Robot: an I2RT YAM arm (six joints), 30 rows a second.
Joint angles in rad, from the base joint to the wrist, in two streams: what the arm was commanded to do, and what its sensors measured. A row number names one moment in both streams.
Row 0, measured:
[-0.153 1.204 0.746 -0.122 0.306 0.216]
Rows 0 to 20, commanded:
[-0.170 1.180 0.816 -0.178 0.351 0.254]
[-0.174 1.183 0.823 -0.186 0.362 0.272]
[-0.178 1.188 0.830 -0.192 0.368 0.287]
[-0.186 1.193 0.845 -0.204 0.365 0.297]
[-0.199 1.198 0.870 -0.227 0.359 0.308]
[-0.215 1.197 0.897 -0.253 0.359 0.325]
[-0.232 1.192 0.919 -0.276 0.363 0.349]
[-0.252 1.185 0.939 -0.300 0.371 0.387]
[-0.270 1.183 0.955 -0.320 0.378 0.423]
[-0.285 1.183 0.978 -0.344 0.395 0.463]
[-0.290 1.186 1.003 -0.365 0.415 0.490]
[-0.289 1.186 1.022 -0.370 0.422 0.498]
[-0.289 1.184 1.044 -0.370 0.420 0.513]
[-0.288 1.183 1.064 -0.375 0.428 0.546]
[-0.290 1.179 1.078 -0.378 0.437 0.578]
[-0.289 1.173 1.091 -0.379 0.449 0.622]
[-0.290 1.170 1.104 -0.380 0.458 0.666]
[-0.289 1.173 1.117 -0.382 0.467 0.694]
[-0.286 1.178 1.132 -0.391 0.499 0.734]
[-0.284 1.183 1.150 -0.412 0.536 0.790]
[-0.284 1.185 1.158 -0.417 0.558 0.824]
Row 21, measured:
[-0.289 1.195 1.116 -0.361 0.459 0.650]
